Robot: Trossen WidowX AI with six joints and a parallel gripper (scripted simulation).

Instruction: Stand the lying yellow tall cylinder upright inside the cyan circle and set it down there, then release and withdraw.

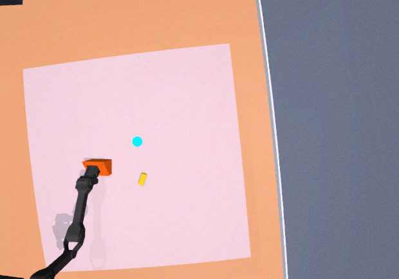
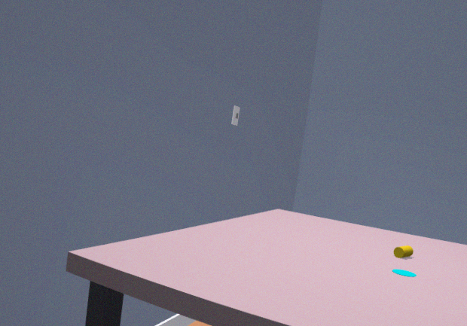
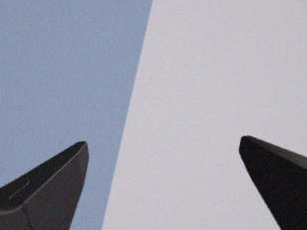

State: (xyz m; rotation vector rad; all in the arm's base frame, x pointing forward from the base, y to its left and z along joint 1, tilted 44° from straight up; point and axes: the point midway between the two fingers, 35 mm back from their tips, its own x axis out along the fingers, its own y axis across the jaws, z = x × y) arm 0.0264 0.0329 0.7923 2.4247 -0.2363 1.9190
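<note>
Right now the yellow tall cylinder is 22 cm ahead of my gripper tip, 49 cm to the left of it and 68 cm below it. Also, from my gripper tip: cyan circle: 18 cm ahead, 71 cm to the left, 70 cm below.
</note>
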